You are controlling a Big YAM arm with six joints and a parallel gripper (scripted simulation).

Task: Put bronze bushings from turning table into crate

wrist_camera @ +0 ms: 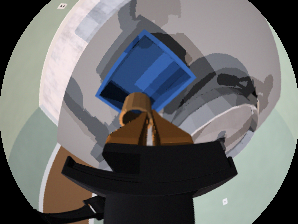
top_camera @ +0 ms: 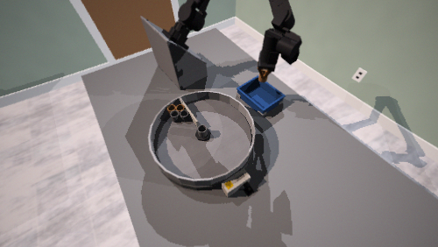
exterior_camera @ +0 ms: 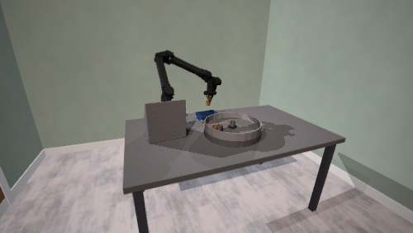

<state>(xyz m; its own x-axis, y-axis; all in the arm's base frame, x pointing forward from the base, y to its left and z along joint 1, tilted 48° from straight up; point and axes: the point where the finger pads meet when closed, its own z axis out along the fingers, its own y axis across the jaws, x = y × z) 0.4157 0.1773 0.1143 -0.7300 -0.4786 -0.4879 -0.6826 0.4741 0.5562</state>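
Now: the blue crate 14 cm below my hand, 1 cm to the left of it and 1 cm behind it. The rest, counted from my hand: round turning table 35 cm to the right, 11 cm below, 3 cm ahead.
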